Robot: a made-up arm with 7 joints. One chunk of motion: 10 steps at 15 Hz.
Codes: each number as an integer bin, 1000 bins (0 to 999) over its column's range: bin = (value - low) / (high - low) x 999, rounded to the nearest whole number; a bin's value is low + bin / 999 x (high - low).
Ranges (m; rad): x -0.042..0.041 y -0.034..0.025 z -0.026..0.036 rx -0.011..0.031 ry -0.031..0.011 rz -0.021..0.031
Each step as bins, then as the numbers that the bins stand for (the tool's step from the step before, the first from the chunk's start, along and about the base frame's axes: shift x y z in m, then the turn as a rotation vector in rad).
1 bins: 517 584 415 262 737 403
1 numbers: 0.00095 0.00049 -0.00024 0.00002 -0.00002 -0.00002
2 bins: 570 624 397 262 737 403
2 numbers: 0.00536 0.00285 -0.00136 0.00002 -0.00002 -0.00002
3 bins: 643 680 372 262 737 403
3 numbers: 0.01142 0.00616 -0.00291 0.00002 -0.00002 -0.00002
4 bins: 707 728 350 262 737 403
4 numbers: 0.01674 0.00899 -0.00428 0.00002 -0.00002 -0.00002
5 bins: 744 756 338 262 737 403
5 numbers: 0.01981 0.01065 -0.00502 0.00002 -0.00002 -0.00002
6 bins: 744 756 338 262 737 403
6 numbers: 0.01981 0.01065 -0.00502 0.00002 -0.00002 -0.00002
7 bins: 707 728 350 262 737 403
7 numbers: 0.01674 0.00899 -0.00428 0.00002 -0.00002 -0.00002
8 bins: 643 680 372 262 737 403
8 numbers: 0.01142 0.00616 -0.00291 0.00002 -0.00002 -0.00002
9 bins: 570 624 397 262 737 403
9 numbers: 0.00536 0.00285 -0.00136 0.00002 -0.00002 -0.00002
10 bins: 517 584 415 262 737 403
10 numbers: 0.00095 0.00049 -0.00024 0.00002 -0.00002 -0.00002
